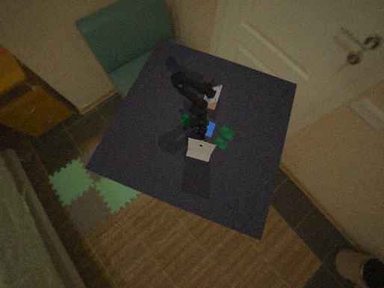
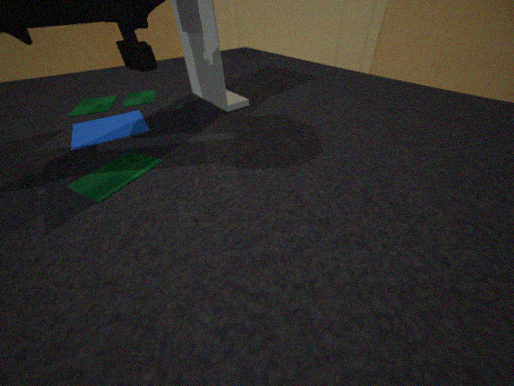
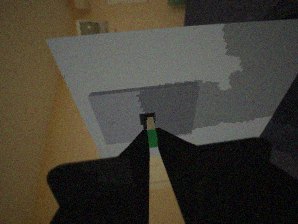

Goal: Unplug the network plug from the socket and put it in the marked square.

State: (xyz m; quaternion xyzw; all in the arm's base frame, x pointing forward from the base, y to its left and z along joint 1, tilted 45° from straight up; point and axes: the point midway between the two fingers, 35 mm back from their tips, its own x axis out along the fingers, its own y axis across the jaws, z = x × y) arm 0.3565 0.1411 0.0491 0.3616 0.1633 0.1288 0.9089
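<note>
Now: gripper tip 180 mm above the blue marked square, 160 mm past it and 20 mm to the left of it. Also, from my gripper tip: white upright panel 60 mm below, 40 mm ahead, 10 mm to the left.
</note>
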